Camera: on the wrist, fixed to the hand. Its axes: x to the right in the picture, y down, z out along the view.
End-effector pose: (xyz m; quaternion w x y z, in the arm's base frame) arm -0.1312 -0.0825 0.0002 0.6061 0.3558 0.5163 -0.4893
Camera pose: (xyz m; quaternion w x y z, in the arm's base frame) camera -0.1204 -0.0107 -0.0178 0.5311 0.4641 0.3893 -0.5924
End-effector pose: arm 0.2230 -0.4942 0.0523 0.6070 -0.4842 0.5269 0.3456
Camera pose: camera 0.1737 -0.5501 0.0459 0.7051 -0.3389 0.5747 0.2403
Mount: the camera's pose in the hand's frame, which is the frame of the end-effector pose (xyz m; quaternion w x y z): 0.0012 0.0309 -0.0681 0.9779 0.2077 -0.0219 0.0019
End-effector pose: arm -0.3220 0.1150 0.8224 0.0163 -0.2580 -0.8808 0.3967
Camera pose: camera -0.2935 0.1796 0.8470 0.0495 -0.2419 -0.7788 0.5766
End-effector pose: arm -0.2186 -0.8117 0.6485 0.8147 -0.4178 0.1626 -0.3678
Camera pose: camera -0.2424 -0.8390 0.5831 0.8878 -0.2471 0.0656 -0.3828
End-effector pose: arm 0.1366 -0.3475 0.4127 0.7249 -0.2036 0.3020 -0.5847
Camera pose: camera 0.1131 -0.3375 0.3424 0.7589 -0.0608 0.1584 -0.6287
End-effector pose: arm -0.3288 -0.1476 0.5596 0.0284 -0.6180 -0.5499 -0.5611
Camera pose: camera -0.3522 -0.2034 0.6036 0.1452 -0.6118 -0.6538 -0.4209
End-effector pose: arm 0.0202 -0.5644 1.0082 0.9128 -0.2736 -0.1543 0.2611
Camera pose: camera 0.0380 -0.5702 0.9358 0.9456 -0.0725 -0.1161 0.2951
